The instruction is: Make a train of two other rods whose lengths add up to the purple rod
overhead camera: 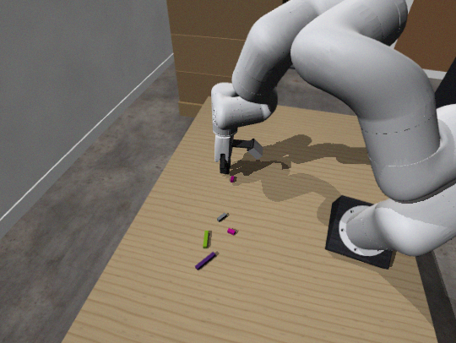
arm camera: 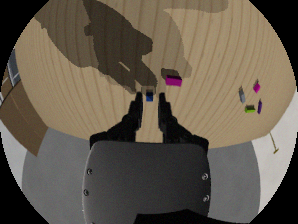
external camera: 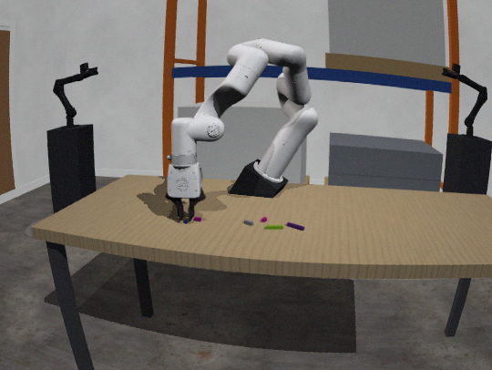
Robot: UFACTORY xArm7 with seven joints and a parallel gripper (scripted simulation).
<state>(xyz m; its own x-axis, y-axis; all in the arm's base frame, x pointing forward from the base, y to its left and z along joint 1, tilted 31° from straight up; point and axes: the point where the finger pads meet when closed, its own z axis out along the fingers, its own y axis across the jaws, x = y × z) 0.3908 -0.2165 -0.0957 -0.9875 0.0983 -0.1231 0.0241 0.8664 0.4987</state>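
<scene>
Right now the blue rod is 30 mm below my hand. Also, from my hand: grey rod: 190 mm to the left, 30 mm below, 10 mm behind; then lime rod: 270 mm to the left, 30 mm below, 20 mm ahead; then purple rod: 330 mm to the left, 30 mm below, 10 mm ahead.
</scene>
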